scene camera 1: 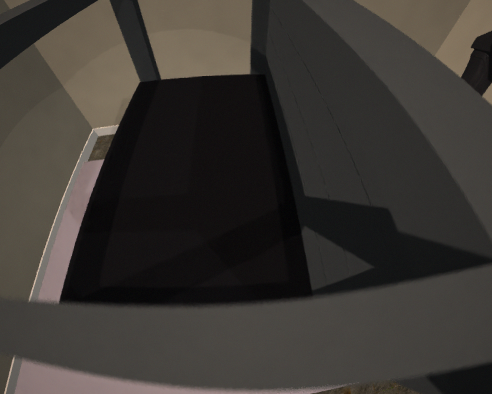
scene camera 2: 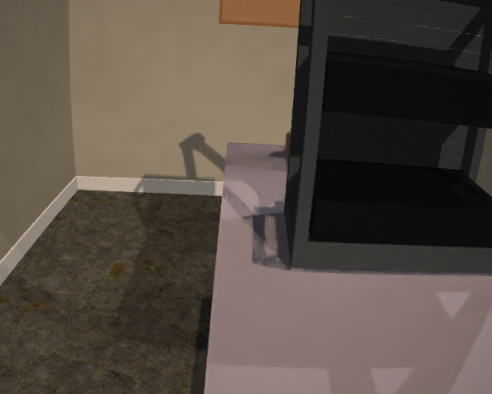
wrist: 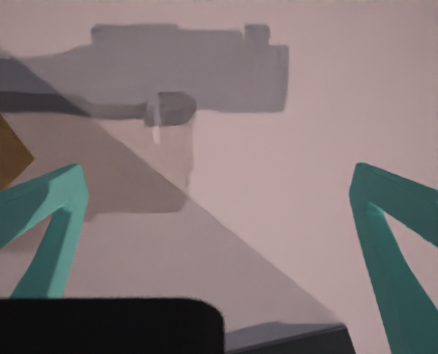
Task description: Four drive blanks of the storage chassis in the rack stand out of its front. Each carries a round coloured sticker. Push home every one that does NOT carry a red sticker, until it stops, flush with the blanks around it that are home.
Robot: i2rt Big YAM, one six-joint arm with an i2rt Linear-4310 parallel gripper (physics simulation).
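Places are measured from the arm's base along level axes (x ahead, y left, z up), in millimetres.
Pixels of known places: gripper, between the fingertips: (wrist: 218, 178).
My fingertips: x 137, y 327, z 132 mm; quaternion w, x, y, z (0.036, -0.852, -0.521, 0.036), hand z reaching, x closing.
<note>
Behind a point stands the place of what it marks.
The grey rack (scene camera 1: 225, 345) (scene camera 2: 390, 258) {x 754, y -8, z -28 mm} holds black chassis bodies. One black chassis top (scene camera 1: 200, 150) {x 603, y 60, z 352 mm} fills the middle of scene camera 1. In scene camera 2 an upper black chassis (scene camera 2: 400, 92) {x 750, y -46, z 312 mm} and a lower black chassis (scene camera 2: 400, 222) {x 740, y 4, z 48 mm} show, one above the other. I cannot tell which is the storage chassis. The drive blanks and their round stickers do not show in any view. My gripper (wrist: 218, 178) {x 137, y 327, z 132 mm} is open and empty, its two teal fingers wide apart above the pale pink table top (wrist: 300, 200) {x 297, y 332, z -68 mm}. The gripper does not show in the scene views.
A dark piece of the arm (scene camera 1: 480, 62) {x 11, y -43, z 453 mm} shows at the top right of scene camera 1. A brown corner (wrist: 12, 156) {x 125, y 123, z -45 mm} shows at the left of the wrist view, and a dark edge (wrist: 312, 342) {x 488, y 271, z -51 mm} at its bottom. An orange panel (scene camera 2: 260, 11) hangs on the wall.
</note>
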